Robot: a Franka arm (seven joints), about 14 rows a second.
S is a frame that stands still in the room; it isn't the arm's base.
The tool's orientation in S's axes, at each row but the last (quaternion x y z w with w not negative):
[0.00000, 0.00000, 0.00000, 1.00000]
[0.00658, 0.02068, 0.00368, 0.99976]
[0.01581, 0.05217, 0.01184, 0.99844]
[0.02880, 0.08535, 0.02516, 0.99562]
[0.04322, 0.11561, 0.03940, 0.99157]
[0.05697, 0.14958, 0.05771, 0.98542]
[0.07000, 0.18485, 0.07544, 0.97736]
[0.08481, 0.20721, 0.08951, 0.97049]
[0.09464, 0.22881, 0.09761, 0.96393]
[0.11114, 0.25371, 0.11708, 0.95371]
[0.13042, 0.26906, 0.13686, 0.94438]
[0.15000, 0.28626, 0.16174, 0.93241]
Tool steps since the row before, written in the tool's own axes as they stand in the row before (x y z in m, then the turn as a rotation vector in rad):
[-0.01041, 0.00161, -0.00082, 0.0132, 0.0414, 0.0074]
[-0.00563, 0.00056, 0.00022, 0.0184, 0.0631, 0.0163]
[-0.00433, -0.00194, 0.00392, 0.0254, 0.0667, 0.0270]
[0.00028, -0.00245, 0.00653, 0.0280, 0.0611, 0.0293]
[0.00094, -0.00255, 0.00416, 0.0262, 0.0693, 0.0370]
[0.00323, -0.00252, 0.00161, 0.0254, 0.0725, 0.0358]
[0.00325, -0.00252, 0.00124, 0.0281, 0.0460, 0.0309]
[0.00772, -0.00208, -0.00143, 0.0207, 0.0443, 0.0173]
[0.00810, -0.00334, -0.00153, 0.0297, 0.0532, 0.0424]
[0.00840, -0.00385, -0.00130, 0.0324, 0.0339, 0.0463]
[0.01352, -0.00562, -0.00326, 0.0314, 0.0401, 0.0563]
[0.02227, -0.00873, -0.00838, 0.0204, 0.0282, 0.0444]
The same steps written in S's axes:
[-0.01041, 0.00161, -0.00082, 0.0132, 0.0414, 0.0074]
[-0.00562, 0.00051, 0.00046, 0.0186, 0.0630, 0.0164]
[-0.00385, -0.00217, 0.00428, 0.0266, 0.0665, 0.0264]
[0.00151, -0.00277, 0.00623, 0.0298, 0.0609, 0.0279]
[0.00205, -0.00277, 0.00358, 0.0293, 0.0683, 0.0365]
[0.00379, -0.00222, 0.00027, 0.0279, 0.0715, 0.0360]
[0.00376, -0.00204, -0.00041, 0.0318, 0.0465, 0.0262]
[0.00662, -0.00022, -0.00469, 0.0197, 0.0451, 0.0165]
[0.00688, -0.00113, -0.00552, 0.0378, 0.0523, 0.0367]
[0.00707, -0.00110, -0.00599, 0.0453, 0.0341, 0.0336]
[0.01034, -0.00021, -0.01086, 0.0487, 0.0378, 0.0442]
[0.01446, 0.00232, -0.02069, 0.0358, 0.0251, 0.0357]

